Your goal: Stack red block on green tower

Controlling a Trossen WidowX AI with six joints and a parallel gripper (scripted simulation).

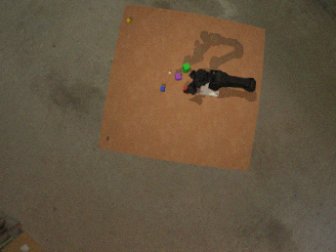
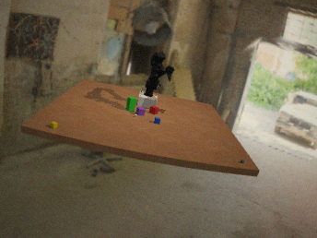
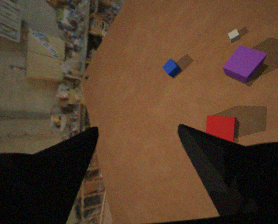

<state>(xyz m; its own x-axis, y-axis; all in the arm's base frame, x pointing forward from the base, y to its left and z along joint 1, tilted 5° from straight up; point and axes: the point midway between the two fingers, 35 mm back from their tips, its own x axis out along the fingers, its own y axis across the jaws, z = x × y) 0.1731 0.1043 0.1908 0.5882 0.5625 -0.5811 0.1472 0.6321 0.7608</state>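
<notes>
My gripper tip is now 2 cm past the red block, 4 cm to the left of it and 21 cm above it. The rest, counted from my gripper tip: purple block 8 cm ahead, 12 cm to the right, 21 cm below; blue block 17 cm ahead, 2 cm to the left, 21 cm below; small white cube 16 cm ahead, 13 cm to the right, 22 cm below.
</notes>
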